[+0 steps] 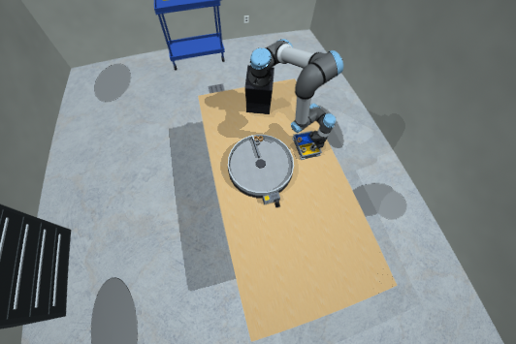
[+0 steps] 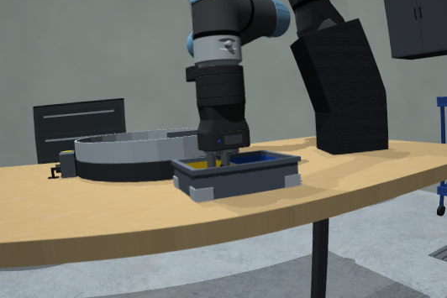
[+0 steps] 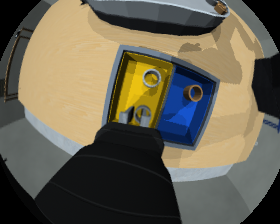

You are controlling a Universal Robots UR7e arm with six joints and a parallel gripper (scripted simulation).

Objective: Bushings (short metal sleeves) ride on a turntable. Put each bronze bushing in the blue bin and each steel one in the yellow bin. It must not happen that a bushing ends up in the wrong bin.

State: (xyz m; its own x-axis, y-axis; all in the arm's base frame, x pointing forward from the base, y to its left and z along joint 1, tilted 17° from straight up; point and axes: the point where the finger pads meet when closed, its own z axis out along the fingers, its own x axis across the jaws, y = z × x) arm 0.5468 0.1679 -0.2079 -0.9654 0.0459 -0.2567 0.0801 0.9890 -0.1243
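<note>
Right now my hand is 4 cm past the grey two-part tray and 3 cm to the left of it. From my hand the other things lie so: round grey turntable: 40 cm to the right, 3 cm behind, 2 cm above.
</note>
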